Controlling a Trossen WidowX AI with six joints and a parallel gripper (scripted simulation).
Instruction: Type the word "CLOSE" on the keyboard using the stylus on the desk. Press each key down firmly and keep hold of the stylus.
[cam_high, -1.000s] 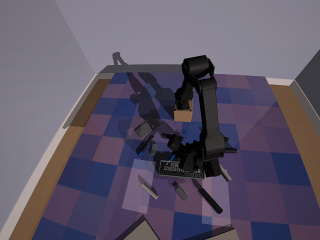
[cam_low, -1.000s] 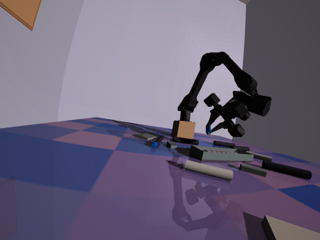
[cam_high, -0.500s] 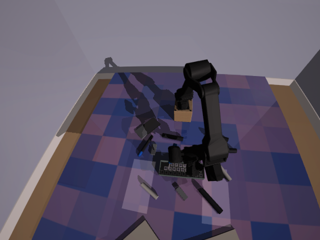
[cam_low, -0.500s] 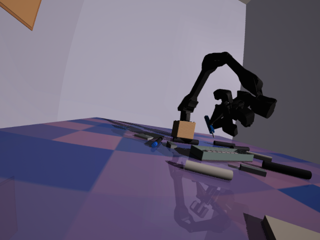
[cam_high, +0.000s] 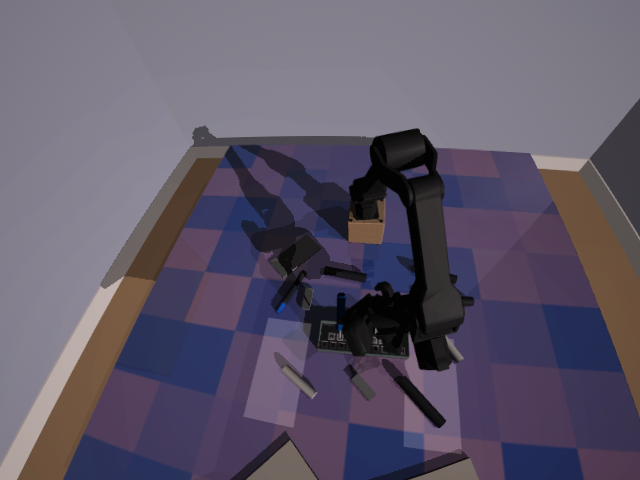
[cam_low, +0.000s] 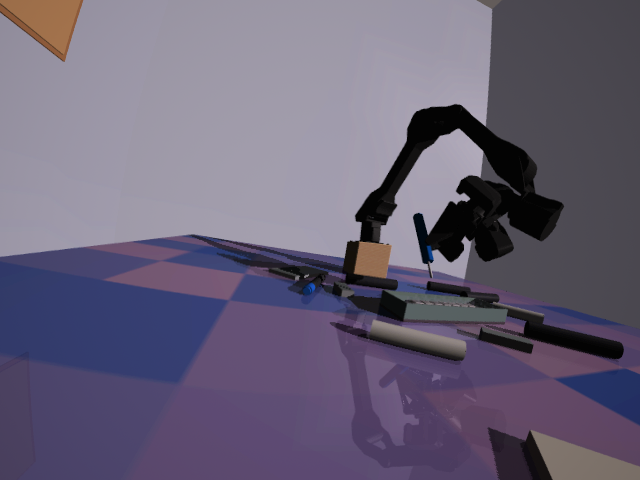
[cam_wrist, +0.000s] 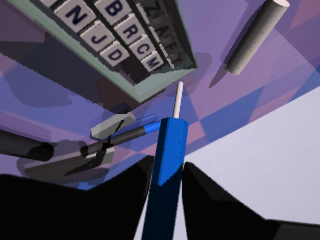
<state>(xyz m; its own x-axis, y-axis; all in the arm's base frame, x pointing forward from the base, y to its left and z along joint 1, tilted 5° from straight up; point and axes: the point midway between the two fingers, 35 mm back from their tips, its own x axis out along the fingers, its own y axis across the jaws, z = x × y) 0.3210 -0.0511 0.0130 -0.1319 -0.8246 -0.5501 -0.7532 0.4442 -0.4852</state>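
The small grey block is 130 mm ahead of my gripper tip, 100 mm below it and 50 mm to the left of it. Also, from my gripper tip: grey slab (230 mm behind, 140 mm to the right, 110 mm below); then blue-tipped pen (150 mm to the right, 100 mm below, 90 mm behind); then blue stylus (10 mm below, 10 mm ahead).
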